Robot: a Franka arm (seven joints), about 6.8 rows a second.
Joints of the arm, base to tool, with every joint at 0 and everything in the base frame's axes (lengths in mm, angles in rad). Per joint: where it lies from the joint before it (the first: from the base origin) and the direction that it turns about. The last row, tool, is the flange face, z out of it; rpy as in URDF.
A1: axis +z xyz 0 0 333
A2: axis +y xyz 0 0 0
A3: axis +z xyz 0 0 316
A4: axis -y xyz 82.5 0 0
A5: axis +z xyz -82.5 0 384
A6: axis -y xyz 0 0 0
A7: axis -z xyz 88 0 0
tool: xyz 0 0 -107 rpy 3.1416 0 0
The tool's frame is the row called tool.
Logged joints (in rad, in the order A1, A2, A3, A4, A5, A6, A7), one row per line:
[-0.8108 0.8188 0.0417 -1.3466 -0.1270 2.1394 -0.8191]
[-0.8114 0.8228 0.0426 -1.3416 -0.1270 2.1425 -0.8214]
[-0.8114 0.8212 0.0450 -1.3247 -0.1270 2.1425 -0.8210]
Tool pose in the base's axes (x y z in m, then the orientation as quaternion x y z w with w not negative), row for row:
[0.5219 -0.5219 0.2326 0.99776 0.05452 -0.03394 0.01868]
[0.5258 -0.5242 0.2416 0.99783 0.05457 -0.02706 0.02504]
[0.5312 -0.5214 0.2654 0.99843 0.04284 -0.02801 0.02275]
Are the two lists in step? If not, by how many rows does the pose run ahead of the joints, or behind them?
The pose runs 1 row ahead of the joints: the pose in row i belongs to the joints in row i + 1.
